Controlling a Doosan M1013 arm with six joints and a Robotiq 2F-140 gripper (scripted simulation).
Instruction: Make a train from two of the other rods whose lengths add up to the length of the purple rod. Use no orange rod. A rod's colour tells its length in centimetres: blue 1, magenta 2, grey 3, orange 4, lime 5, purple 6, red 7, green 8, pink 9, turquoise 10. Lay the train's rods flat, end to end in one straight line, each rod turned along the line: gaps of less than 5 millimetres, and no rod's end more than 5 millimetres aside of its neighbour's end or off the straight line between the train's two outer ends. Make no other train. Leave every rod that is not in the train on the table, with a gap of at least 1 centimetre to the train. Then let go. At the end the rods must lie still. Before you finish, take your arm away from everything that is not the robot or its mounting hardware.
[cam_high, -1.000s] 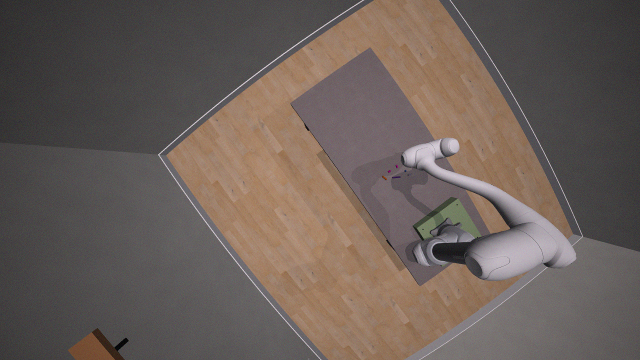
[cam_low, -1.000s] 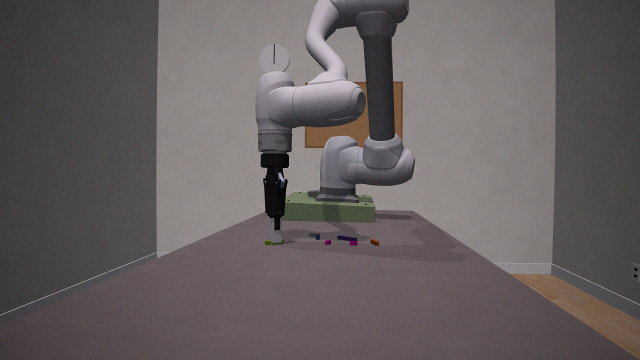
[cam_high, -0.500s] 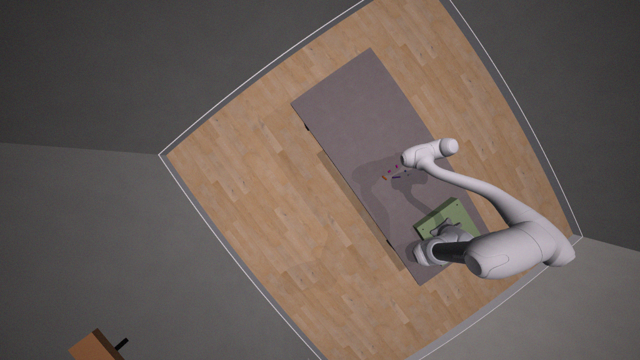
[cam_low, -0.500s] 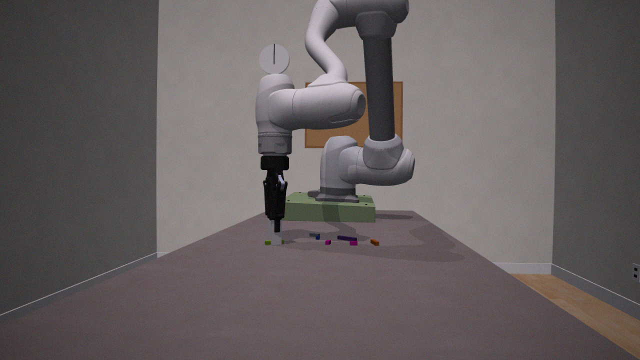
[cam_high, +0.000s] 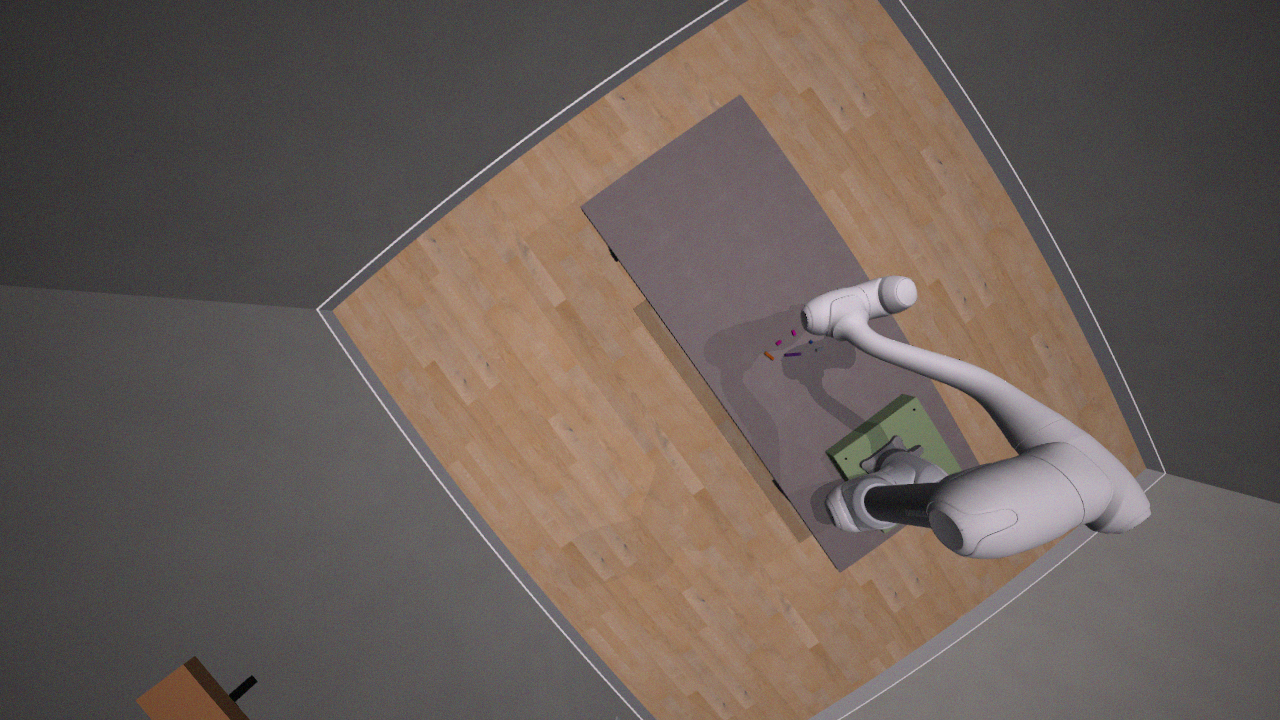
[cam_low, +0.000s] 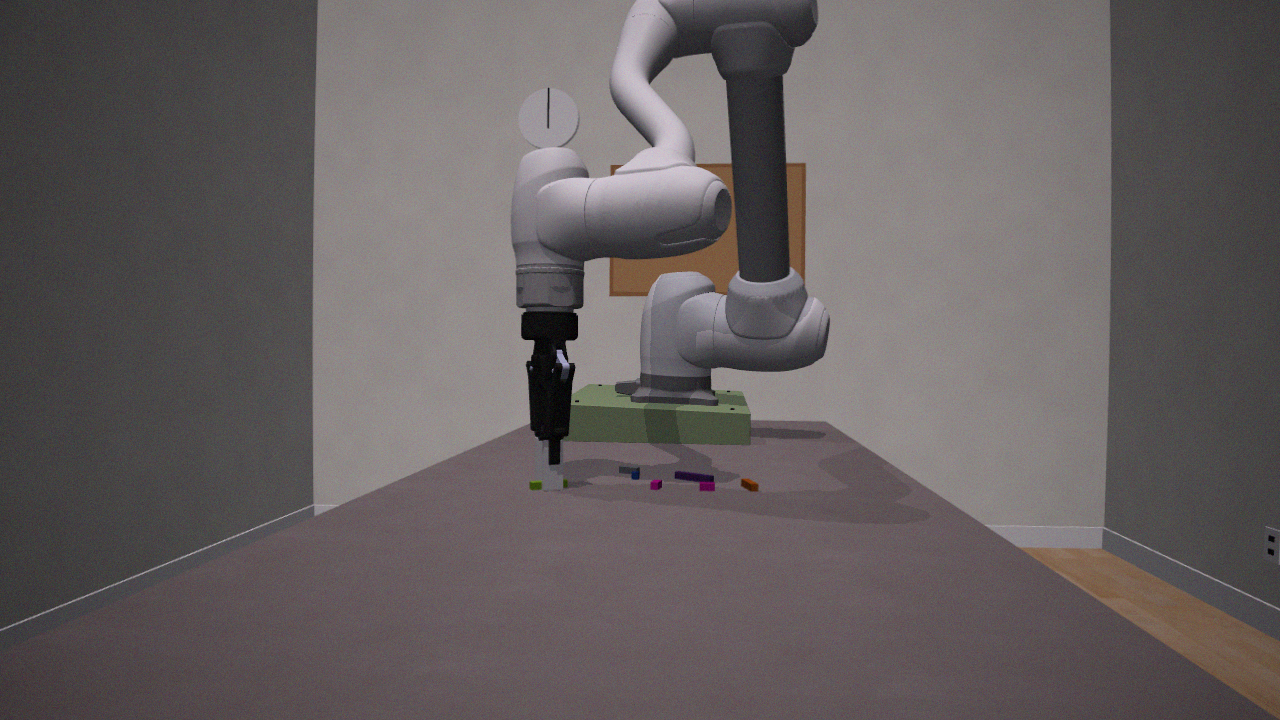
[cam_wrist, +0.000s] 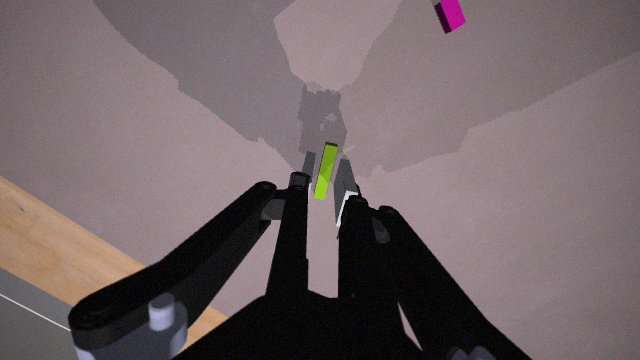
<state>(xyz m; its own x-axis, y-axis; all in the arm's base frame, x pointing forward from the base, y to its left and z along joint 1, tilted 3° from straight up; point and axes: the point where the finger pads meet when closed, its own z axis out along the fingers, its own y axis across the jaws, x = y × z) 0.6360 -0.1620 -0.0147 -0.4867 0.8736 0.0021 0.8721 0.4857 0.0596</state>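
Right now my hand is 30 mm above the lime rod. The rest, counted from my hand: blue rod: 80 mm behind, 110 mm to the left, 30 mm below; then purple rod: 80 mm behind, 200 mm to the left, 30 mm below; then grey rod: 130 mm behind, 100 mm to the left, 30 mm below.
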